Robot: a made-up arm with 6 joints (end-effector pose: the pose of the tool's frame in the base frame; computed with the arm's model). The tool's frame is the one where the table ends.
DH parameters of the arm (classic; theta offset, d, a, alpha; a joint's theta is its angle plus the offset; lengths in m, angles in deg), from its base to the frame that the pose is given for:
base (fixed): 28.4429 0 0.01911 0
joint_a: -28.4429 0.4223 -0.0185 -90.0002
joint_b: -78.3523 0 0.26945 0
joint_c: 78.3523 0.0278 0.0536 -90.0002
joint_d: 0 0.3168 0.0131 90.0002
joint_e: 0 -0.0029 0.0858 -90.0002
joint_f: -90 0.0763 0.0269 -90
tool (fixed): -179.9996 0.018 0 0
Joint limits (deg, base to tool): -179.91..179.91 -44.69..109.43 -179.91..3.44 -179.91..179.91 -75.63..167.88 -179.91..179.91
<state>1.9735 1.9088 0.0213 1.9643 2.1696 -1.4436</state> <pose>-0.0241 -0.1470 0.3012 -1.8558 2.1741 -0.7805</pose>
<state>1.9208 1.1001 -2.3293 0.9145 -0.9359 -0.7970</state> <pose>-0.1318 0.5647 0.5354 0.2803 0.0368 -0.3584</pose>
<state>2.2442 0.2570 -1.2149 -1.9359 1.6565 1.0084</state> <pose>-0.2639 0.4237 0.4856 -0.1526 -1.2448 -0.8615</pose>
Working (the frame after each row of the table, in the pose's form):
after base (fixed): 0.0168 0.0091 0.0000 0.0000 0.0000 0.4964
after joint_a: 0.0283 -0.0054 0.4223 -0.8115 -1.6855 1.6855
after joint_b: -0.0463 0.0882 0.6637 0.1746 -1.6323 0.8815
after joint_c: -0.0873 0.0950 0.7076 -0.9671 -2.0087 -0.5022
after joint_d: -0.2568 0.2878 0.5215 -0.9783 2.3463 -0.6031
after joint_e: -0.2977 0.3485 0.4767 0.0904 1.3742 1.5163
after joint_f: -0.2502 0.4139 0.4792 -1.4333 0.1757 1.8406

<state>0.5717 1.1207 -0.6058 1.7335 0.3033 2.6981</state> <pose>0.0736 0.0060 0.1239 -1.2282 -0.1833 0.9575</pose>
Working (the frame after each row of the table, in the pose's form):
after base (fixed): 0.0168 0.0091 0.0000 0.0000 0.0000 0.4964
after joint_a: 0.0012 -0.0009 0.4223 -1.5240 -0.4479 0.4479
after joint_b: 0.2210 0.1405 0.4881 -1.4463 -0.6273 0.2550
after joint_c: 0.2452 0.1891 0.4617 2.7886 0.8196 -0.7342
after joint_d: 0.1194 0.0928 0.1871 -1.8562 1.1305 -0.7618
after joint_e: 0.1405 0.0108 0.1727 2.2512 -1.6083 -0.6446
after joint_f: 0.0843 -0.0068 0.1172 0.2059 -1.3793 -1.7657

